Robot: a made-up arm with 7 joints.
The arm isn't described. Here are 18 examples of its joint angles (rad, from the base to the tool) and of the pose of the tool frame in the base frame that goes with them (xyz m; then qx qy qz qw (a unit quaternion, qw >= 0)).
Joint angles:
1: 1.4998 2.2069 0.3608 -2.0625 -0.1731 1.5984 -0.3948
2: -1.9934 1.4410 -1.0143 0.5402 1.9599 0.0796 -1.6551
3: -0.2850 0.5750 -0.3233 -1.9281 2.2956 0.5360 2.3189
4: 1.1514 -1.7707 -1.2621 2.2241 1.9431 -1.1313 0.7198
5: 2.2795 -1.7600 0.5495 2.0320 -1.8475 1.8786 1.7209
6: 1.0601 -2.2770 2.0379 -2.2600 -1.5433 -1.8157 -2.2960
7: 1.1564 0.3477 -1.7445 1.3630 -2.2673 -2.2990 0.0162
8: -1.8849 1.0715 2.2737 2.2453 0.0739 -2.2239 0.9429
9: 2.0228 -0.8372 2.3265 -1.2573 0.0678 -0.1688 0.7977
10: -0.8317 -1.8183 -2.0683 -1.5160 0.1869 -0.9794 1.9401
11: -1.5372 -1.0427 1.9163 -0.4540 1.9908 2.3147 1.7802
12: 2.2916 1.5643 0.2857 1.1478 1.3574 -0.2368 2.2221
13: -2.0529 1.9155 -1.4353 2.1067 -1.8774 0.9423 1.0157
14: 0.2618 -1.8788 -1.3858 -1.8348 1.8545 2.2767 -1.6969
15: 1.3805 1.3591 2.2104 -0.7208 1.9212 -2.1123 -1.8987
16: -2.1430 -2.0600 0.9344 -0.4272 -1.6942 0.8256 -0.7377
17: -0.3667 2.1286 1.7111 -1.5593 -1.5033 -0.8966 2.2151
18: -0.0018 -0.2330 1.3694 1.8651 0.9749 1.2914 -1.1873
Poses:
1: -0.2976 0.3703 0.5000 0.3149 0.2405 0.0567 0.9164
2: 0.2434 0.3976 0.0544 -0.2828 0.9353 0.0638 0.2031
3: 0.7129 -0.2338 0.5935 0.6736 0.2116 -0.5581 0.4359
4: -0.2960 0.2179 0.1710 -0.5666 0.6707 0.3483 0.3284
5: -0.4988 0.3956 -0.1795 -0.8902 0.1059 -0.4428 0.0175
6: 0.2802 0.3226 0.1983 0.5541 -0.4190 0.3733 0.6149
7: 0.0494 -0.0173 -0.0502 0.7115 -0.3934 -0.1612 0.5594
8: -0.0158 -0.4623 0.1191 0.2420 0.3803 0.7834 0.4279
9: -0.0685 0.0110 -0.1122 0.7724 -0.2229 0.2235 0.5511
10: 0.0630 0.0158 0.3493 0.7022 0.0117 -0.6244 0.3419
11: 0.3653 -0.2503 -0.3321 -0.0699 -0.1455 -0.4648 0.8705
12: -0.1337 0.3354 0.1499 0.4354 0.3305 0.2800 0.7892
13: -0.0506 0.2792 0.6750 -0.5151 0.7490 0.1969 0.3674
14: -0.3935 -0.1064 -0.1458 0.1103 -0.7391 0.0747 0.6603
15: -0.2501 0.5404 -0.0228 0.6787 -0.2731 -0.3798 0.5661
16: 0.6950 -0.6077 -0.4376 0.1483 0.6310 -0.7447 0.1589
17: 0.0046 -0.6939 0.5327 0.7403 0.6389 -0.1528 0.1430
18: -0.3157 0.3617 0.3883 -0.8752 0.3007 0.2611 0.2746
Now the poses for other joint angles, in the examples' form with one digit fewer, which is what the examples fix.
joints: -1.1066 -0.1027 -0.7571 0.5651 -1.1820 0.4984 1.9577
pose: 0.407 -0.644 -0.441 -0.459 -0.303 -0.750 0.367
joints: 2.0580 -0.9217 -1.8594 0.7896 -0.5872 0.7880 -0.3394
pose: -0.174 0.499 0.317 0.087 -0.107 -0.278 0.950
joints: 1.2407 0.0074 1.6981 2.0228 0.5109 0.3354 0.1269
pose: 0.053 0.040 -0.538 0.520 -0.189 0.802 0.225
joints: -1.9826 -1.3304 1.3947 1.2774 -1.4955 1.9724 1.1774
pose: 0.311 -0.404 -0.777 0.259 -0.355 0.583 0.683
